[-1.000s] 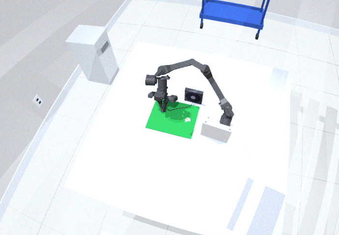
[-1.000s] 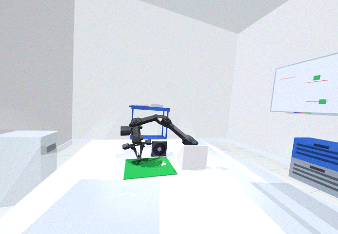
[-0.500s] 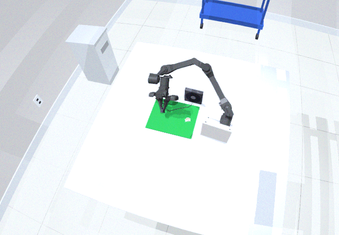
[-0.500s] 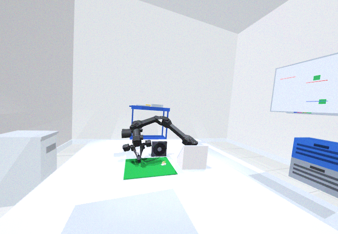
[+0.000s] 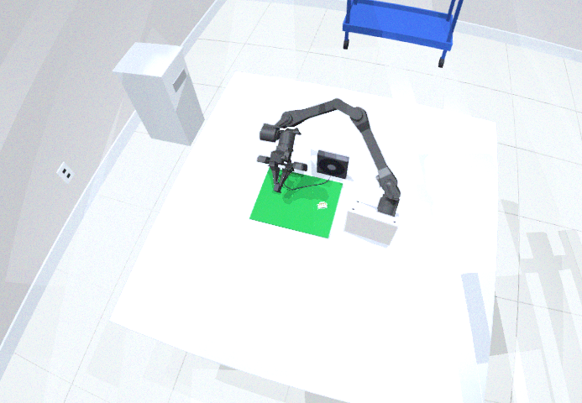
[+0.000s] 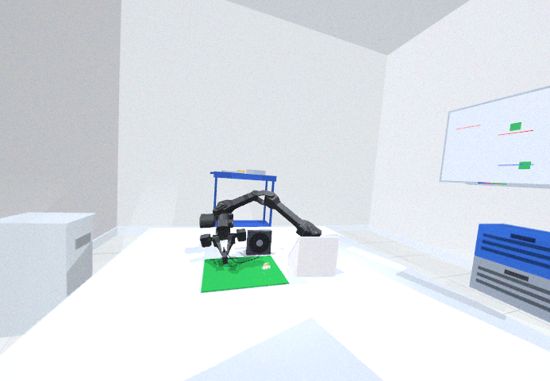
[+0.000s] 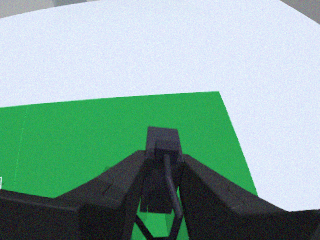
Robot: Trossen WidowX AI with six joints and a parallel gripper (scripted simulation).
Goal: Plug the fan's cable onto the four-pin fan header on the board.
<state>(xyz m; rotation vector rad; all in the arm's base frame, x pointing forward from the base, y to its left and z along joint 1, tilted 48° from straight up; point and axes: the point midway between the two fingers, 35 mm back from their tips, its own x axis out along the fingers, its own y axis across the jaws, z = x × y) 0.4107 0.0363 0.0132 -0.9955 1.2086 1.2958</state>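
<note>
The green board is 80 mm below my gripper tip and 80 mm behind it. Round my gripper tip: black fan plug (10 mm below); black fan (160 mm to the right, 150 mm behind, 10 mm below); white four-pin header (170 mm behind, 70 mm below, 20 mm to the right).
</note>
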